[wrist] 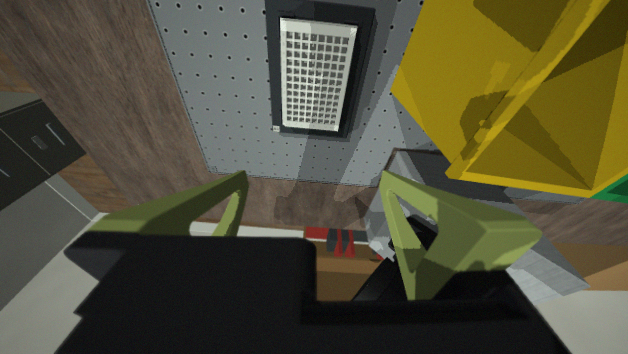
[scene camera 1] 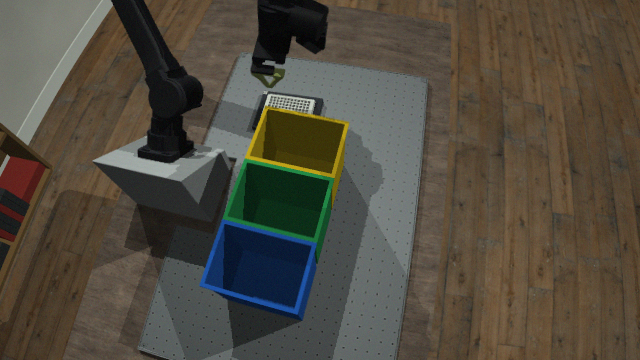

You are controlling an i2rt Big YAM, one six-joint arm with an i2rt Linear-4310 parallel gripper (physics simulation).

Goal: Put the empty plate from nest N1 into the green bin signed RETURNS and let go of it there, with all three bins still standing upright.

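Frame: origin at the arm's base, x right, y up, z back, level; metres.
Seen in the pictures: gripper, fingertip midpoint: (wrist: 314, 177) (scene camera 1: 273, 70); arm's base, origin of the base link: (scene camera 1: 166, 152).
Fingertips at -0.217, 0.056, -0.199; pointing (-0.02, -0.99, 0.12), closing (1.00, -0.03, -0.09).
Observation:
Pixels of each thing's top centre, then the offset from my fingertips to it, as dx, dy, dz. "pt": a spot on its surface instead. Level surfaces: height alone.
- white gridded plate, middle of its top: (wrist: 313, 84) (scene camera 1: 287, 109) -0.007, -0.157, -0.017
- dark nest, surface spot: (wrist: 276, 75) pt -0.057, -0.171, -0.020
- green bin, middle of its top: (scene camera 1: 278, 198) +0.295, -0.003, -0.088
- yellow bin, middle of its top: (scene camera 1: 297, 139) +0.166, -0.003, -0.095
- blue bin, middle of its top: (scene camera 1: 257, 265) +0.426, -0.003, -0.082
- perforated grey board, its level: dy -0.182
The white gridded plate (scene camera 1: 290, 103) (wrist: 316, 75) lies in the dark nest (scene camera 1: 319, 105) (wrist: 276, 75); the front of both is hidden behind the yellow bin in the scene view. My gripper (scene camera 1: 270, 80) (wrist: 314, 177) is open and empty, above the board beyond the nest in the scene view. The green bin (scene camera 1: 282, 200) stands upright between the yellow bin (scene camera 1: 305, 137) (wrist: 450, 75) and the blue bin (scene camera 1: 262, 272), which also stand upright. A small edge of the green bin (wrist: 615, 191) shows in the wrist view. No sign on the bins can be read.
The three bins stand in a row on the perforated grey board (scene camera 1: 385, 150) (wrist: 220, 110), the yellow one close to the nest. The arm's grey base (scene camera 1: 165, 180) stands left of the bins. A shelf with red and dark items (scene camera 1: 20, 185) is at the far left.

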